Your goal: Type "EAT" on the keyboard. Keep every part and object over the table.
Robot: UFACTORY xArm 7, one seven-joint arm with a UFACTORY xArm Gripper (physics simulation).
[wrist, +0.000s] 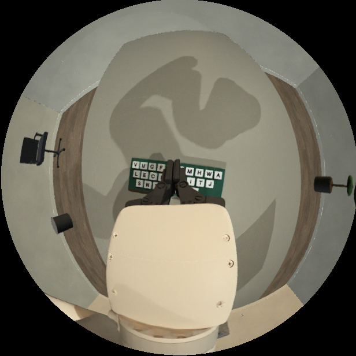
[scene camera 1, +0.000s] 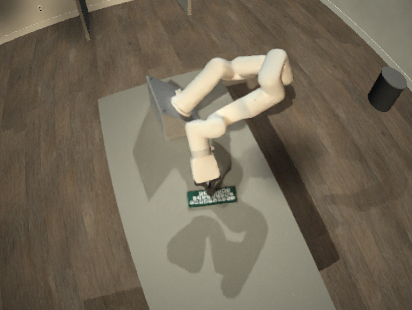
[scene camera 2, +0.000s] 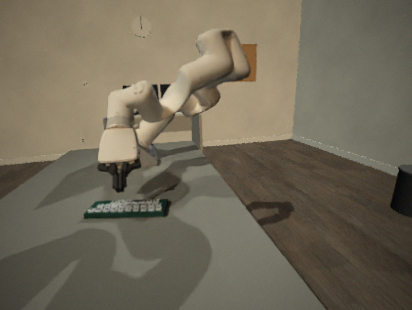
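Where they show: gripper, fingertip midpoint: (scene camera 1: 211, 195) (scene camera 2: 119, 190); arm's base, link origin: (scene camera 1: 181, 106) (scene camera 2: 139, 140).
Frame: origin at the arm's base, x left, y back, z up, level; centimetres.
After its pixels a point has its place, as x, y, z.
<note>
The green keyboard (scene camera 1: 193, 200) {-14.3, -42.2, -7.9} (scene camera 2: 125, 215) {-7.3, -47.5, -8.4} (wrist: 216, 189) with white letter keys lies flat on the grey table (scene camera 1: 150, 250) {-40.0, -54.3, -9.1} (scene camera 2: 240, 260) {12.2, -70.4, -9.1} (wrist: 165, 45). In the wrist view, the A key (wrist: 218, 175) is at the right end of the top row, the T key (wrist: 200, 183) is in the second row at the right, and the E key (wrist: 145, 175) is second from the left in that row. My gripper (scene camera 1: 210, 192) {-7.9, -45.7, -2.3} (scene camera 2: 119, 190) {-7.9, -45.7, -2.3} (wrist: 174, 167) is shut and empty, with its tips a little above the keyboard's middle. The fingers hide several middle keys.
The arm's grey wedge base (scene camera 1: 162, 107) {-10.4, -4.8, 10.2} stands at the table's far end. A dark bin (scene camera 1: 386, 90) (scene camera 2: 403, 192) (wrist: 62, 223) stands on the floor beyond the table's side. The arm casts shadows across the table.
</note>
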